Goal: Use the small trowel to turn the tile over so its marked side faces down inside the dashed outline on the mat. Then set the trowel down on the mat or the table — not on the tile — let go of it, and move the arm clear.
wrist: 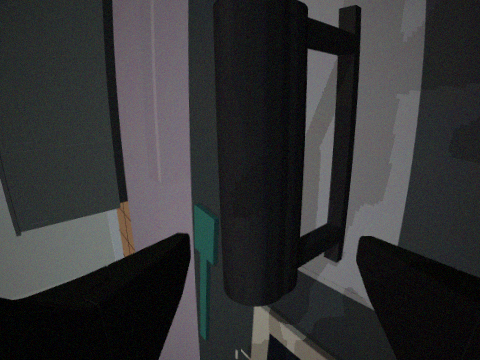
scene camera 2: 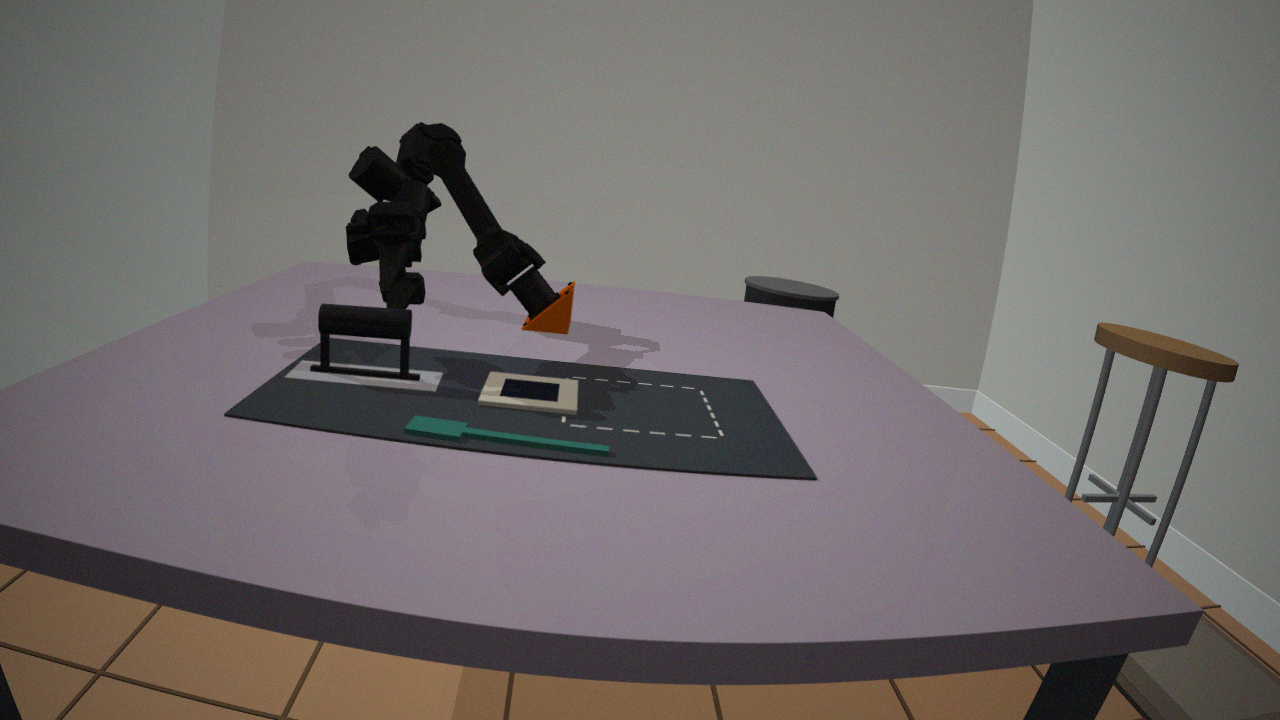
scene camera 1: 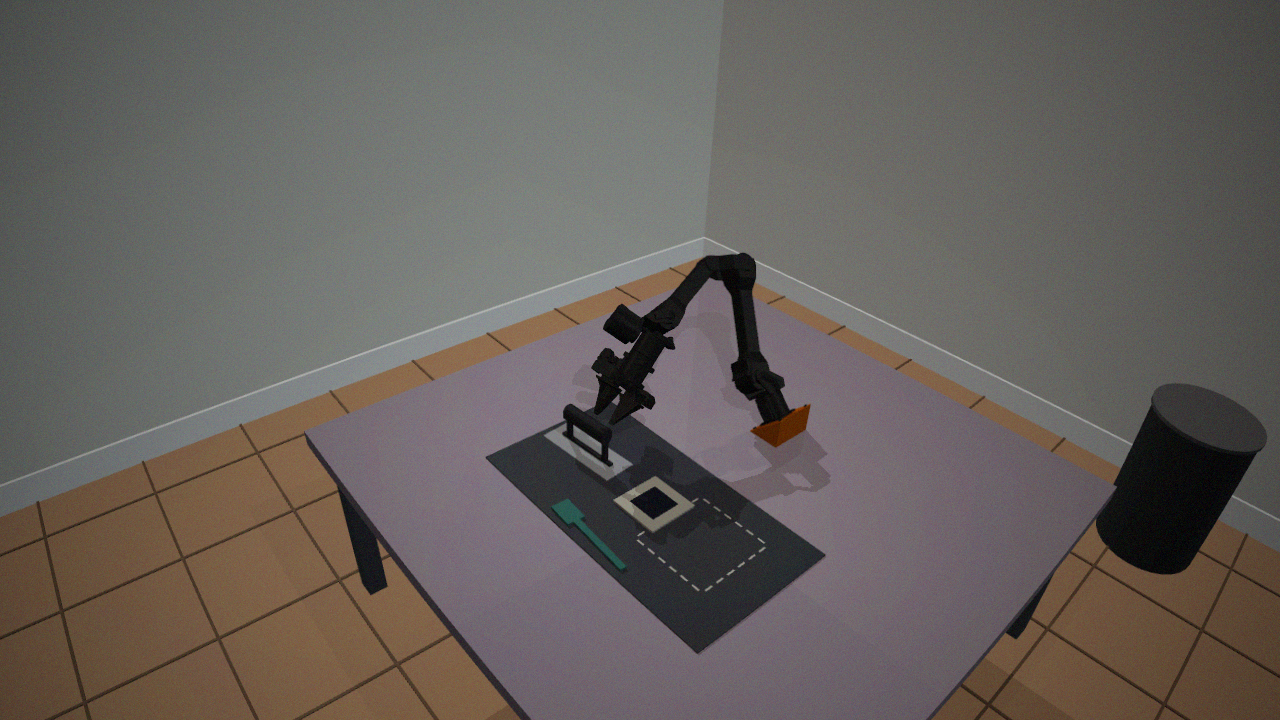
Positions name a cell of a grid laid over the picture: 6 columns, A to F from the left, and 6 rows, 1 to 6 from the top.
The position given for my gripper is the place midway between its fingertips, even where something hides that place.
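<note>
There is a beige tile (scene camera 2: C4), and I see the beige tile again (scene camera 1: D5). A flat green tool (scene camera 2: C4) is here too; I can find the flat green tool in the wrist view (wrist: C4) and also in scene camera 1 (scene camera 1: C5). Then I see a trowel (scene camera 2: B3), with the trowel visible in the wrist view (wrist: D2) and in scene camera 1 (scene camera 1: C4) as well. My gripper (scene camera 2: B3) is open, and it holds nothing.
</note>
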